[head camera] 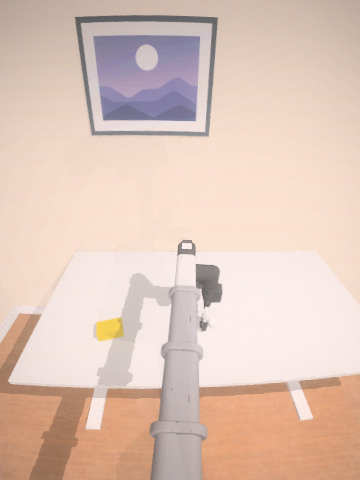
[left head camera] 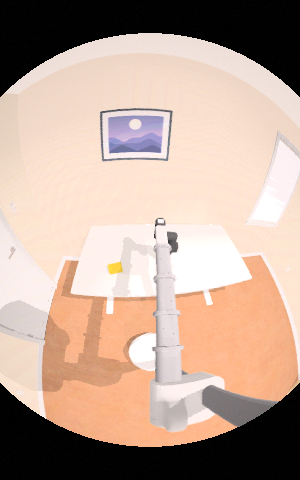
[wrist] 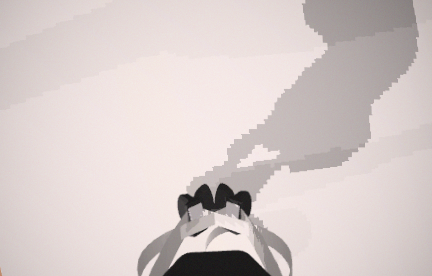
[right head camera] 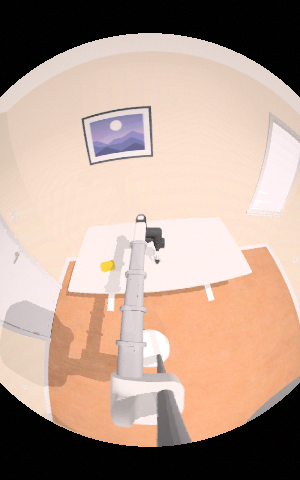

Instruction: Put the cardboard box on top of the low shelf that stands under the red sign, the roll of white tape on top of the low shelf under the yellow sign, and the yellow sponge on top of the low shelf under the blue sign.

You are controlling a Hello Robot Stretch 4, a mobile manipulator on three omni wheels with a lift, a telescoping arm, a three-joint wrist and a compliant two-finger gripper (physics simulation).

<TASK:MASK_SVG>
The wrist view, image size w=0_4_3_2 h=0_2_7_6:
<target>gripper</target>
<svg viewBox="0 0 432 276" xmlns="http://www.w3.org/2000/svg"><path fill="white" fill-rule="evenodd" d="M292 256L288 245L279 236L253 224L250 220L252 200L248 191L239 191L234 195L234 192L228 185L220 183L216 190L214 202L209 186L203 184L197 189L194 197L189 194L179 195L177 208L181 220L174 229L162 234L146 246L138 259L137 274L142 276L147 264L159 254L149 276L283 276L268 247L270 246L285 259L290 268L289 276L292 276ZM170 265L184 238L188 236L196 237L209 227L218 225L235 235L246 235L264 268L250 254L242 250L189 252L181 255L171 267Z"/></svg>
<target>roll of white tape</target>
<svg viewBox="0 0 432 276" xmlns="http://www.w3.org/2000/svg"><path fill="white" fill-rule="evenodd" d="M206 240L205 251L242 250L250 254L260 265L262 264L251 242L244 234L235 235L218 226L209 234Z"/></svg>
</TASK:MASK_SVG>
